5 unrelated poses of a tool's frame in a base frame.
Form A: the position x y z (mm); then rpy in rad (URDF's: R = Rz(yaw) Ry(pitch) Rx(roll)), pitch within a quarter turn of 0, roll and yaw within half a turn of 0.
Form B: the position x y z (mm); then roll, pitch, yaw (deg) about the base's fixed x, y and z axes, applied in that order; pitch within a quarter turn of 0, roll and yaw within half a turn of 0. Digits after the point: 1 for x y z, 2 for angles.
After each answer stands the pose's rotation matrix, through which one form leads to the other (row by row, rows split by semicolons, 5 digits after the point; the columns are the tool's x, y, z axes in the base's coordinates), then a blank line. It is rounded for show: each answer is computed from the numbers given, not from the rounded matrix.
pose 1, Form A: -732.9, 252.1, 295.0, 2.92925, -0.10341, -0.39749
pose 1, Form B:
-732.9, 252.1, 295.0, 167.83, -5.92, -22.77
0.91711 -0.39847 0.01146; -0.38504 -0.89291 -0.23338; 0.10323 0.20962 -0.97232

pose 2, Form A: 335.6, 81.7, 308.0, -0.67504, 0.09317, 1.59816
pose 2, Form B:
335.6, 81.7, 308.0, -38.68, 5.34, 91.57
-0.02724 -0.77880 -0.62668; 0.99529 -0.07948 0.05551; -0.09304 -0.62222 0.77730

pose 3, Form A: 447.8, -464.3, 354.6, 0.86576, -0.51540, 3.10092
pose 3, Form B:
447.8, -464.3, 354.6, 49.60, -29.53, 177.67
-0.86938 0.34871 0.35012; 0.03538 -0.66279 0.74797; 0.49288 0.66265 0.56388

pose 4, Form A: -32.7, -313.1, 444.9, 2.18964, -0.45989, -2.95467
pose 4, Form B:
-32.7, -313.1, 444.9, 125.46, -26.35, -169.29
-0.88049 0.24744 -0.40436; -0.16653 0.63718 0.75251; 0.44385 0.72992 -0.51982

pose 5, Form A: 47.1, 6.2, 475.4, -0.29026, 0.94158, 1.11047
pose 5, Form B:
47.1, 6.2, 475.4, -16.63, 53.95, 63.63
0.26144 -0.96122 0.08773; 0.52725 0.21835 0.82117; -0.80849 -0.16843 0.56389

